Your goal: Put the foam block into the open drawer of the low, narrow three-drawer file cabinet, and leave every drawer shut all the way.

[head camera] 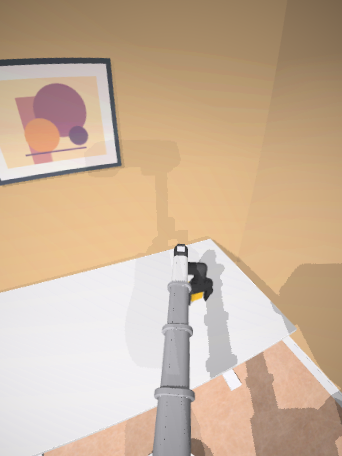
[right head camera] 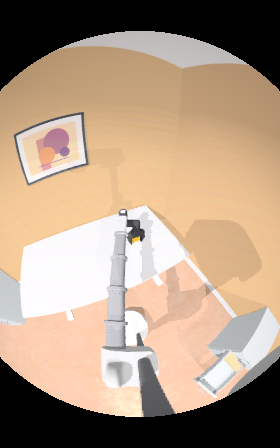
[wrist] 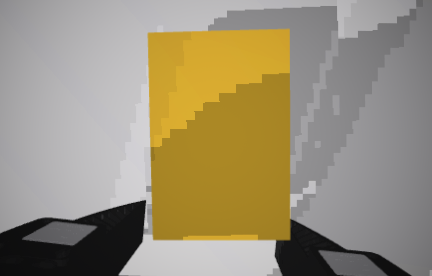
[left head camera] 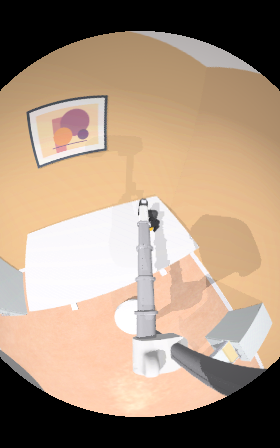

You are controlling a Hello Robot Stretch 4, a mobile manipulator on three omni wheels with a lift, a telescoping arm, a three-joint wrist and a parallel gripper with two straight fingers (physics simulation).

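Frame: origin at the robot's base, x left, y back, z up, level; centimetres.
Seen in the pictures: gripper, fingertip midpoint: [head camera: 196, 302] [right head camera: 135, 242] [wrist: 210, 227]; robot's base, link origin: [right head camera: 128, 326] [left head camera: 133, 315].
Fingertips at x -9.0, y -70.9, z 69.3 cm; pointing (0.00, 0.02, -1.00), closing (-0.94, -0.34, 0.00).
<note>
Pixels of each thing's top centre, then the offset from my fingertips to it. "spot": a spot on its surface instead. Level surfaces: height alone.
- yellow foam block, top centre: [wrist: 219, 137] [head camera: 193, 287] [right head camera: 133, 234] [left head camera: 147, 224] dz +4.5, dx +1.9, dy -5.4 cm
- white table, surface height: dz +0.0 cm
- pale yellow patch, surface spot: [right head camera: 233, 361] [left head camera: 230, 351] spot: dz -27.8, dx -89.1, dy +134.7 cm
- furniture, surface spot: [left head camera: 10, 290] spot: dz -41.8, dx +170.2, dy +80.3 cm
The yellow foam block [head camera: 197, 297] [left head camera: 151, 229] [right head camera: 135, 240] [wrist: 220, 150] lies on the white table [head camera: 75, 350] [left head camera: 75, 260] [right head camera: 65, 275], near its far right corner. My gripper [head camera: 202, 291] [right head camera: 136, 235] [wrist: 210, 227] is open above the block. In the wrist view the near end of the block reaches between the two black fingertips, with the left finger a little apart from it; contact on the right cannot be told. The grey file cabinet [left head camera: 240, 324] [right head camera: 237, 330] stands at the lower right with a drawer [right head camera: 215, 377] pulled out; its level cannot be told.
A pale yellow patch [left head camera: 230, 352] [right head camera: 233, 361] shows at the open drawer. Another grey piece of furniture [left head camera: 10, 290] [right head camera: 7, 300] stands at the left edge. A white round object [left head camera: 126, 316] [right head camera: 136, 325] is beside my arm, low down. Walls meet behind the table; a framed picture hangs there.
</note>
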